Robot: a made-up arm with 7 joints.
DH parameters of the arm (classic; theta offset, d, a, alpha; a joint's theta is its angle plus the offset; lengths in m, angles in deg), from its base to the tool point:
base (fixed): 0 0 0 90
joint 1: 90 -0.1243 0 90
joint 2: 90 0 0 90
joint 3: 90 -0.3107 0 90
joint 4: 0 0 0 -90
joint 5: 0 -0.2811 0 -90
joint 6: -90 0 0 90
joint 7: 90 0 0 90
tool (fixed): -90 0 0 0
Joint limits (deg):
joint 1: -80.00..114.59
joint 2: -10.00..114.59
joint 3: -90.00..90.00
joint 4: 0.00..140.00
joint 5: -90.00..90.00
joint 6: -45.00..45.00
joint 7: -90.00..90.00
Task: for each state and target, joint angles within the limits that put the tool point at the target. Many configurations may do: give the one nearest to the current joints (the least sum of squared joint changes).
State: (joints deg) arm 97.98 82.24 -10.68 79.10 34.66 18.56 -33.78
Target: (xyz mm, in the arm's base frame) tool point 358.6 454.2 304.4
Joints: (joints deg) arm 114.59 39.14 -13.21 27.79 34.66 18.56 -33.78
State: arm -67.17 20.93 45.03 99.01 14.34 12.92 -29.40
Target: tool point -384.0 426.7 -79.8
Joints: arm -80.00 6.31 87.35 66.48 14.34 12.92 -29.40
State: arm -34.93 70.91 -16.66 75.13 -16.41 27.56 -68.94
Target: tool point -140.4 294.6 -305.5
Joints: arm -65.06 67.02 -37.87 101.06 -16.41 27.56 -68.94
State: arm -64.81 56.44 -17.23 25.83 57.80 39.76 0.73
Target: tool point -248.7 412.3 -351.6
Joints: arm -66.39 48.41 -20.81 57.88 57.80 39.76 0.73
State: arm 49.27 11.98 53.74 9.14 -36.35 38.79 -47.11
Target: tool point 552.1 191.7 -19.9
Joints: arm 74.29 -6.10 43.59 39.80 -36.35 38.79 -47.11
